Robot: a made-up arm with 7 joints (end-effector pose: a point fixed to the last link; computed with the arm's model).
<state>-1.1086 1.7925 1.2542 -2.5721 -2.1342 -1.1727 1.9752</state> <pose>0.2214 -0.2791 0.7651 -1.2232 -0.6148 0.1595</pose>
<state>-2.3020 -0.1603 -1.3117 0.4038 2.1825 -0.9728 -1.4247</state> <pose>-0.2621 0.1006 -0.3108 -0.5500 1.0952 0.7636</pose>
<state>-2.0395 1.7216 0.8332 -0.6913 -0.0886 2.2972 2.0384</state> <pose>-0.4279 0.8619 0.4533 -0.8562 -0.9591 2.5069</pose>
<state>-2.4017 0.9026 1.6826 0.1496 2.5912 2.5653 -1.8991</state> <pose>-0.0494 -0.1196 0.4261 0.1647 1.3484 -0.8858</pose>
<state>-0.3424 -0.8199 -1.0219 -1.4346 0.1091 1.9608 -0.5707</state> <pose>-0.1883 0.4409 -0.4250 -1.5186 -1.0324 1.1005</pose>
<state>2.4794 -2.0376 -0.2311 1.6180 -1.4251 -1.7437 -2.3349</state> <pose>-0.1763 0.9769 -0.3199 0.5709 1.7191 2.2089</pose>
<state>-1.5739 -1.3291 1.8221 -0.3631 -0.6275 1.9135 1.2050</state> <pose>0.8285 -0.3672 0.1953 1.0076 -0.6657 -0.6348</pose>
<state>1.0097 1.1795 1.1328 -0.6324 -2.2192 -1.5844 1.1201</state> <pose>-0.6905 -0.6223 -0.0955 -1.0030 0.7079 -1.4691</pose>
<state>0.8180 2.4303 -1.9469 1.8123 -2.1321 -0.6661 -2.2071</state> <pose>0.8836 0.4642 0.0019 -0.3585 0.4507 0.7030</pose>
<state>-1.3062 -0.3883 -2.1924 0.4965 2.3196 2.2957 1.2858</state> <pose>-0.0601 -0.4580 0.0389 0.9236 -1.5229 0.5045</pose>
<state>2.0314 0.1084 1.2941 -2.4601 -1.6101 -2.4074 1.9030</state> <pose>0.4509 0.2416 -0.0031 -2.6545 1.0131 0.9778</pose>
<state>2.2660 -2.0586 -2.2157 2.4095 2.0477 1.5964 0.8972</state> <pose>-0.4126 1.0372 0.1618 1.6780 -0.0940 1.7425</pose>
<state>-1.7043 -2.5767 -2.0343 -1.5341 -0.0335 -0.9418 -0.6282</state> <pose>-0.0198 -0.6426 0.7055 2.7575 0.3626 -0.0626</pose>
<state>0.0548 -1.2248 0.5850 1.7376 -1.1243 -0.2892 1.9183</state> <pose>-0.4969 -0.6027 0.7678 -1.5737 -0.6115 -1.3236</pose>
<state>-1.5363 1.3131 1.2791 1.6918 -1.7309 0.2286 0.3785</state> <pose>-0.7493 0.1955 -0.1957 0.1881 -1.4793 2.6059</pose>
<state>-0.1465 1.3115 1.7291 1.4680 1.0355 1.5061 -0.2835</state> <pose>-0.7209 -0.1127 0.4253 1.5025 0.6648 2.2428</pose>
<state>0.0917 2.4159 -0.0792 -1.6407 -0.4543 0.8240 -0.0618</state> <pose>-0.0400 -0.7313 -0.1848 1.0910 0.4956 -2.6863</pose>
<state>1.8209 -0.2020 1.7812 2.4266 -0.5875 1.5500 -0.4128</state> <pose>-0.8698 0.0587 -0.0736 0.8268 -0.7958 2.3794</pose>
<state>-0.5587 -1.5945 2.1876 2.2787 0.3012 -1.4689 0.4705</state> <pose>0.2323 -0.2033 0.1104 1.3766 1.1093 -0.6744</pose>
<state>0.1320 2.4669 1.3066 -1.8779 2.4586 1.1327 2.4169</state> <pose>0.3225 -0.1420 -0.1288 1.6296 -0.2695 0.6043</pose>
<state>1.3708 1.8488 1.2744 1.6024 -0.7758 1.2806 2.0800</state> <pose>-0.4760 -0.0613 0.9184 -1.0001 -1.9277 0.1923</pose>
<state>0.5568 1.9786 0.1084 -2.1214 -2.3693 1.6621 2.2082</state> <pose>-0.2367 0.1845 -0.0692 1.5672 1.1607 2.3080</pose>
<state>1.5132 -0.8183 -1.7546 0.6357 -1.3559 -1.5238 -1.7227</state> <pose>-1.0802 0.7601 0.0620 -1.5225 -0.9072 1.0292</pose>
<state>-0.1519 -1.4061 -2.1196 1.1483 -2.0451 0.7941 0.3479</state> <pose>-1.1583 -0.4681 -0.3301 0.5289 0.6777 2.2457</pose>
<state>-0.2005 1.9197 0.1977 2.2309 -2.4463 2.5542 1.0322</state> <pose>-0.2859 0.0997 0.1864 -0.4304 1.4828 -1.5936</pose>
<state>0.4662 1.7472 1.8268 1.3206 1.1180 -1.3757 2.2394</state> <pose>-0.0304 -0.0292 -0.1756 -0.7101 1.4253 0.6148</pose>
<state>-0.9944 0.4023 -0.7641 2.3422 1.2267 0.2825 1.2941</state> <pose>-0.1813 0.5921 -0.0851 -1.5010 -1.4648 1.9821</pose>
